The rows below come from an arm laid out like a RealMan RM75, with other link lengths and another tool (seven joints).
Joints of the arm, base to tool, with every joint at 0 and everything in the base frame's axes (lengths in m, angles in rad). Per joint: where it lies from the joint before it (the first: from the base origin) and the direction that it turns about. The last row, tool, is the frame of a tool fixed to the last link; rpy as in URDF.
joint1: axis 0 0 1 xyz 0 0 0.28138
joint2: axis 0 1 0 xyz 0 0 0
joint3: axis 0 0 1 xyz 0 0 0.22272
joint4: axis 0 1 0 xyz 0 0 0
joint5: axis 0 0 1 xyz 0 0 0.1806
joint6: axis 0 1 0 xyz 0 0 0
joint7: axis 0 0 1 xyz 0 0 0.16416
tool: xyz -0.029 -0.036 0.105 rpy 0 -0.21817 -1.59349
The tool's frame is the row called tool.
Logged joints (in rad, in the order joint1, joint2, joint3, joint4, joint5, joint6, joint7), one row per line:
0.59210 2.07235 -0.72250 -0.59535 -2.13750 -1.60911 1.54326
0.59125 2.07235 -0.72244 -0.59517 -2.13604 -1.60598 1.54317
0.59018 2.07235 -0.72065 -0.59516 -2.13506 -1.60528 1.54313
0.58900 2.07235 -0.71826 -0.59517 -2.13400 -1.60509 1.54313
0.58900 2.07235 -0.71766 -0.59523 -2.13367 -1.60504 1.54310
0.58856 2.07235 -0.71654 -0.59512 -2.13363 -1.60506 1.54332
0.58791 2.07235 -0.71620 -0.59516 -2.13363 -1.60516 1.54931
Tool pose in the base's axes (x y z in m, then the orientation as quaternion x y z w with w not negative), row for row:
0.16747 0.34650 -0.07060 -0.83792 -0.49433 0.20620 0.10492
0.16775 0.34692 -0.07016 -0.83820 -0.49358 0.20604 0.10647
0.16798 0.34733 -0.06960 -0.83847 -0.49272 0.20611 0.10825
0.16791 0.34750 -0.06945 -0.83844 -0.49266 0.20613 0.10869
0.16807 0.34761 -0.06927 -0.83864 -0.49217 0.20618 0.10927
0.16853 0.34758 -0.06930 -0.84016 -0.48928 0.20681 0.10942
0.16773 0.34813 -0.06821 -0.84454 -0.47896 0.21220 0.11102
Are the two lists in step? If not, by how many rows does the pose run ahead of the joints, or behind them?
The pose runs 1 row ahead of the joints: the pose in row i belongs to the joints in row i + 1.
